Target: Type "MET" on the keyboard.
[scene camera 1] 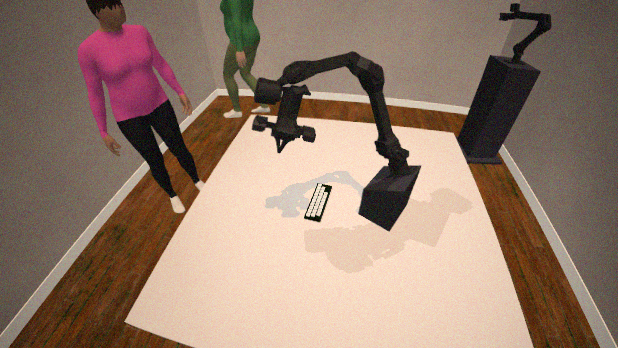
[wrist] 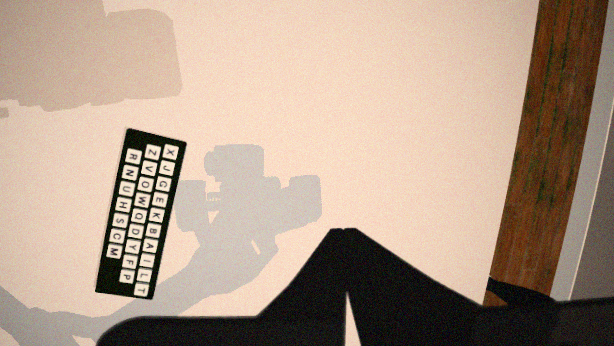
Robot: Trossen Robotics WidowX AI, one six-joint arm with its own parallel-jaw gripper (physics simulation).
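Places are measured from the arm's base along level axes (x ahead, y left, z up), in millimetres.
Pixels of known places: gripper, fingertip midpoint: (scene camera 1: 278, 152) (wrist: 342, 240); arm's base at its link origin: (scene camera 1: 400, 172).
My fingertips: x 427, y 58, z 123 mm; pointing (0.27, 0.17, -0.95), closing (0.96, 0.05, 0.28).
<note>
Ahead of a thing's pixels: the offset from my fingertips to its top centre.
A dark keyboard {dx -125, dy -69, dz -303 mm} (scene camera 1: 318, 202) (wrist: 135, 220) with white keys lies flat on the pale surface. In the wrist view its letters are turned sideways. The M key {dx -155, dy -109, dz -303 mm} (wrist: 114, 251) is at the lower end of the left column, the E key {dx -101, dy -51, dz -303 mm} (wrist: 159, 200) is in the right column, and the T key {dx -129, dy -160, dz -303 mm} (wrist: 141, 290) is at that column's lower end. My gripper (scene camera 1: 279, 150) (wrist: 342, 240) is shut and empty, pointing down. It hangs high above the surface, to the right of the keyboard in the wrist view, touching no key.
My arm's dark base block (scene camera 1: 384, 202) stands beside the keyboard. A person in pink (scene camera 1: 131, 75) and a person in green (scene camera 1: 241, 30) stand at the left and back. A dark pedestal (scene camera 1: 495, 107) with a small arm is at the back right. Arm shadows fall around the keyboard.
</note>
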